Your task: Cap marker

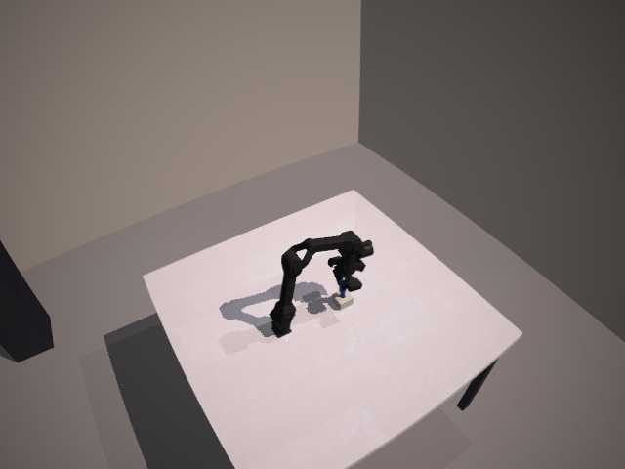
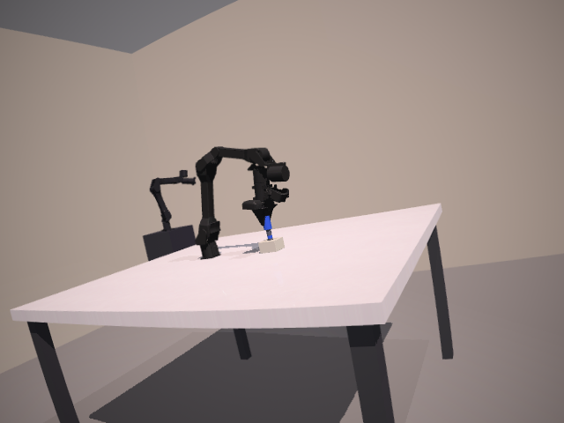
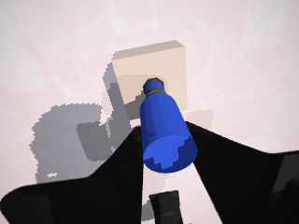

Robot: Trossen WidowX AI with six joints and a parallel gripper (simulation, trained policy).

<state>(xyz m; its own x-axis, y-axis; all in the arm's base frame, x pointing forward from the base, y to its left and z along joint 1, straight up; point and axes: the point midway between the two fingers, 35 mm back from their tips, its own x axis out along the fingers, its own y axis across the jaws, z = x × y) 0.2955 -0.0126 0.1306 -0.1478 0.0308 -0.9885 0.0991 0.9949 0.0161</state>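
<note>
The blue cap is 10 mm ahead of my gripper tip and 10 mm above it. Round my gripper tip: holder block: 80 mm below, 10 mm ahead.
</note>
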